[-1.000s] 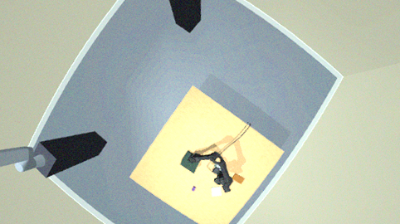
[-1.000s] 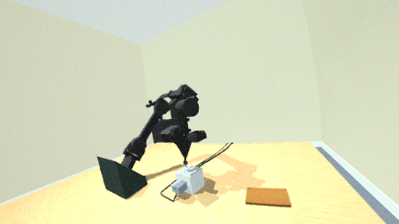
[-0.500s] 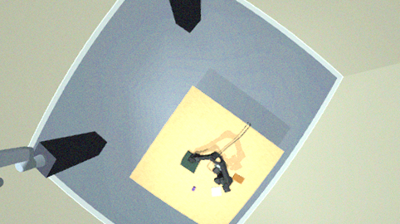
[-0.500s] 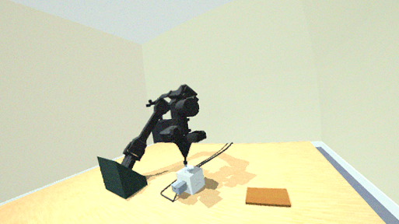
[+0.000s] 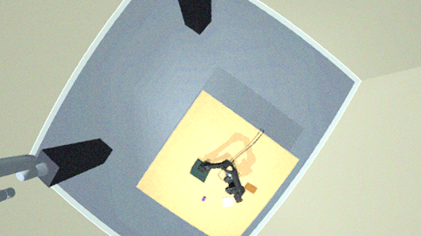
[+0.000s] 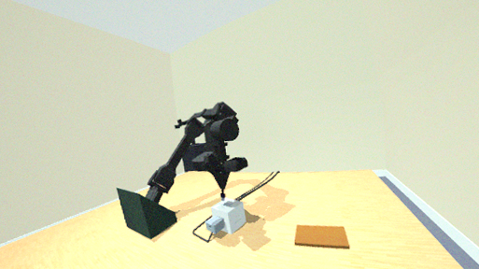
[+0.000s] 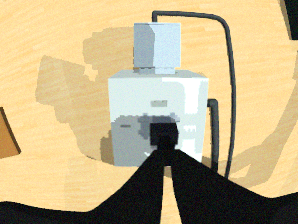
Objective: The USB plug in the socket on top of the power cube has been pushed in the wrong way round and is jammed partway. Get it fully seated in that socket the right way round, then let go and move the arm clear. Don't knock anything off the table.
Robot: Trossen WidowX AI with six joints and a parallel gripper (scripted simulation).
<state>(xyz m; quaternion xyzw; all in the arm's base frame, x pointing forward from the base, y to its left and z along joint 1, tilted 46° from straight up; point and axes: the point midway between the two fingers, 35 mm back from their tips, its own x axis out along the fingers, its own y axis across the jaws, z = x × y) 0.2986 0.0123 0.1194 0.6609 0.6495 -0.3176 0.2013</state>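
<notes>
Right now the dark USB plug is 2 cm below my gripper tip. Also, from my gripper tip: purple object: 5 cm behind, 39 cm to the right, 13 cm below; then pale flat patch: 18 cm ahead, 26 cm to the right, 13 cm below; then flat orange pad: 28 cm ahead, 2 cm to the left, 13 cm below.
</notes>
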